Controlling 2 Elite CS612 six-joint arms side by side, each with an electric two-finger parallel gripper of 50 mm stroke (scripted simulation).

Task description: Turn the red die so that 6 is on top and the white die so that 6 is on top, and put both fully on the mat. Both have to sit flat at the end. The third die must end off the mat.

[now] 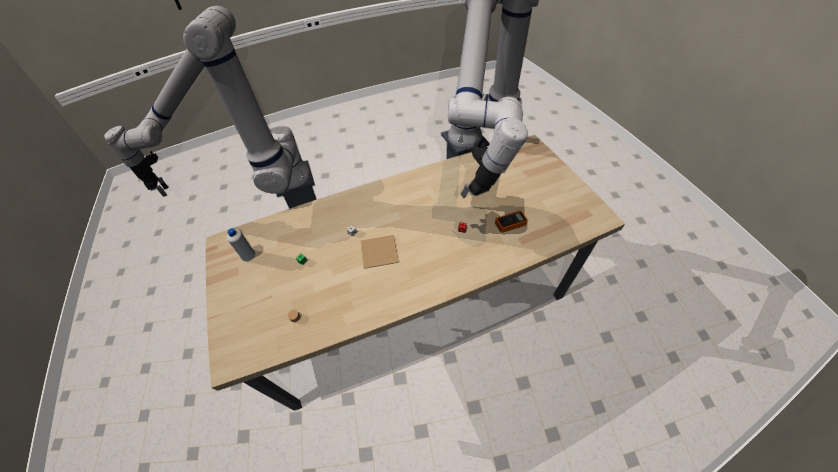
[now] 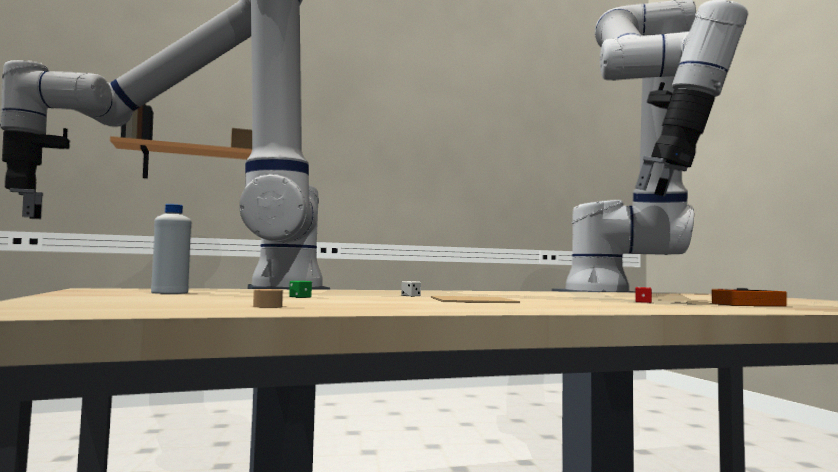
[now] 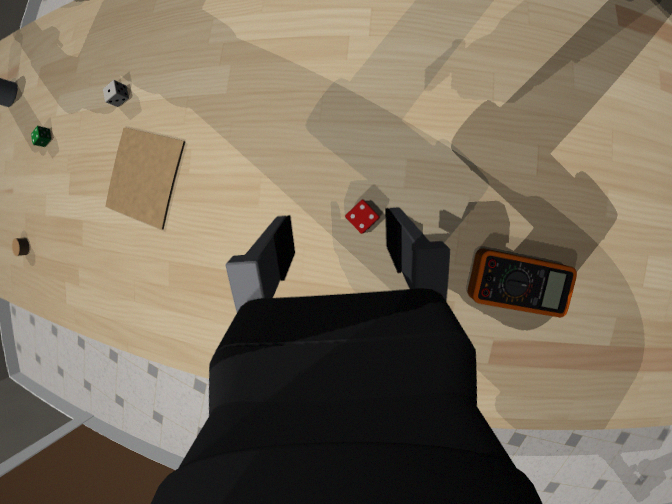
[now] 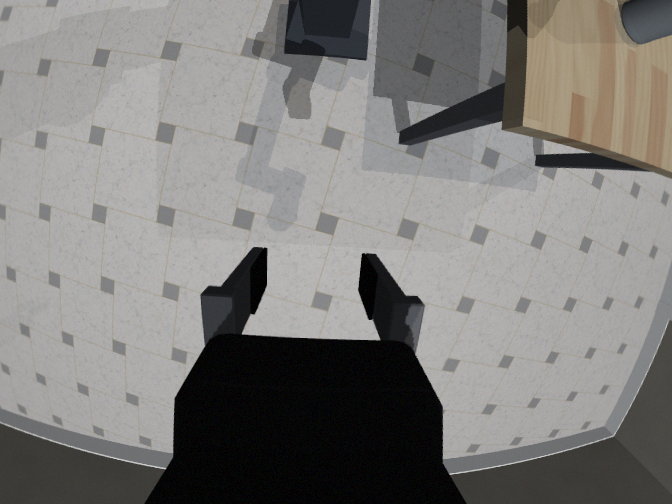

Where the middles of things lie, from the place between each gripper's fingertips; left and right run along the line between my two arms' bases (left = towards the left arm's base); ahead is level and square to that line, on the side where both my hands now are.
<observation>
My left hand (image 2: 650, 192) is 220 mm above the orange multimeter (image 2: 741, 296), 200 mm to the right of it and 20 mm short of it. From my left hand the other things lie so: brown mat (image 1: 380, 251): 370 mm to the right, 240 mm below, 20 mm behind; grey bottle (image 2: 172, 235): 930 mm to the right, 180 mm behind, 160 mm below.
Now: the grey bottle 390 mm ahead of my right hand (image 2: 31, 217), 370 mm to the left of it and 90 mm below it. The rest, counted from my right hand: brown mat (550 mm ahead, 930 mm to the left, 170 mm below).
</observation>
